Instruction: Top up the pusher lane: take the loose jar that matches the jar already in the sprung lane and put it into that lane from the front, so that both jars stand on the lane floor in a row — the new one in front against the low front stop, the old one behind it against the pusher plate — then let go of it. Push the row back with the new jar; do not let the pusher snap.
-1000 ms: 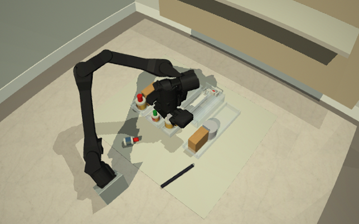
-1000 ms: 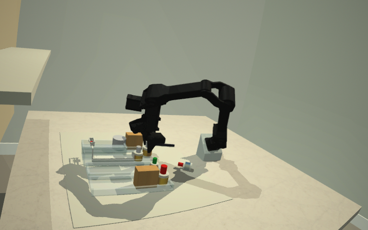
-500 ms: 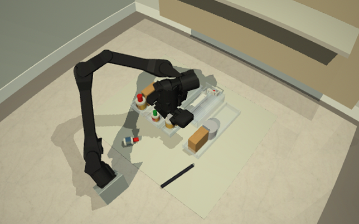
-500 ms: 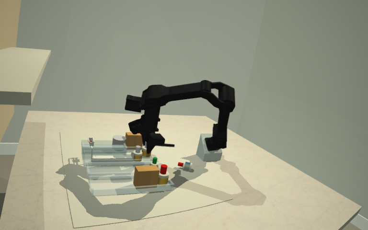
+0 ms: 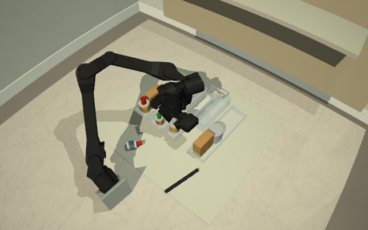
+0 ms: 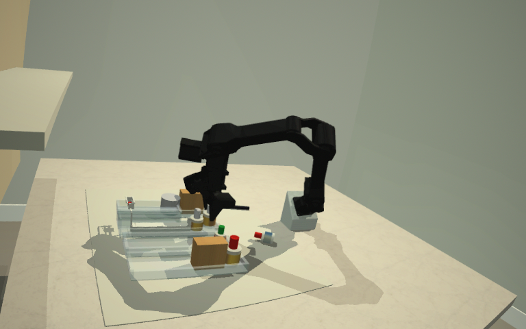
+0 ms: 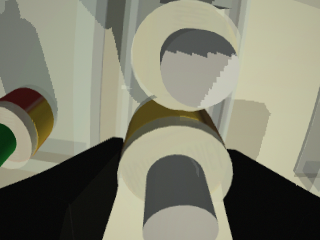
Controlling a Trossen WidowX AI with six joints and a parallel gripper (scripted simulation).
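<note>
My gripper tip is now 14 cm short of the clear sprung lane, 3 cm to the left of it and 3 cm above it. From my gripper tip the other things lie so: grey cylinder: 8 cm ahead, 13 cm to the right, 2 cm below; then pusher plate: 14 cm ahead, 3 cm to the right; then black bar: 14 cm behind, 16 cm to the right, 4 cm below.
</note>
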